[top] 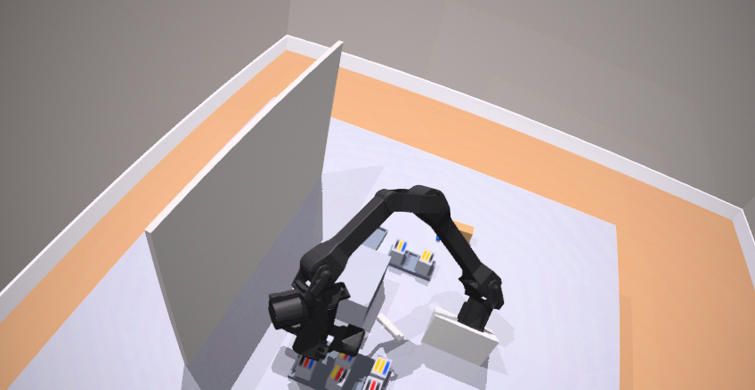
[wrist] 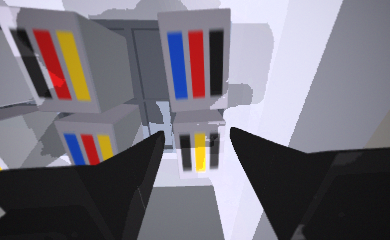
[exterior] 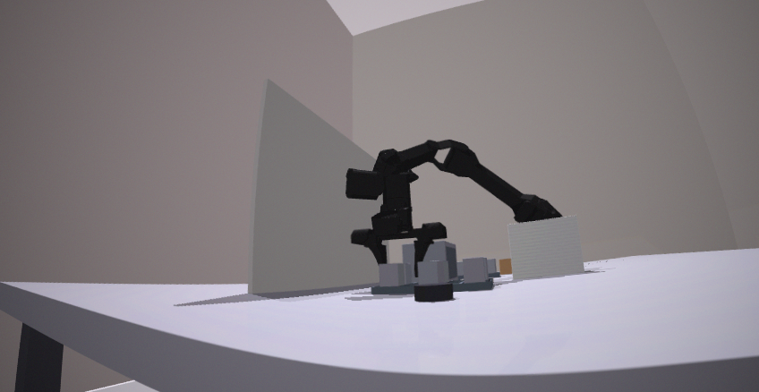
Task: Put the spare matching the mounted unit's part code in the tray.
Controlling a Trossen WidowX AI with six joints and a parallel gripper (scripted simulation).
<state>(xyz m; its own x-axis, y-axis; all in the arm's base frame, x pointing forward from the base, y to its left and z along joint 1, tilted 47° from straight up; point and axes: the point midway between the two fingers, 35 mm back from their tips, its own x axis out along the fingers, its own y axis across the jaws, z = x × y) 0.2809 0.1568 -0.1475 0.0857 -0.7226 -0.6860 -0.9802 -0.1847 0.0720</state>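
Right now the flat grey tray is 7 cm ahead of my gripper tip, 35 cm to the right of it and 2 cm below it. From my gripper tip the other things lie so: black disc: 13 cm behind, 17 cm to the left, 1 cm below; grey wall panel: 25 cm ahead, 15 cm to the right, 20 cm above; tan block: 15 cm behind, 52 cm to the right.
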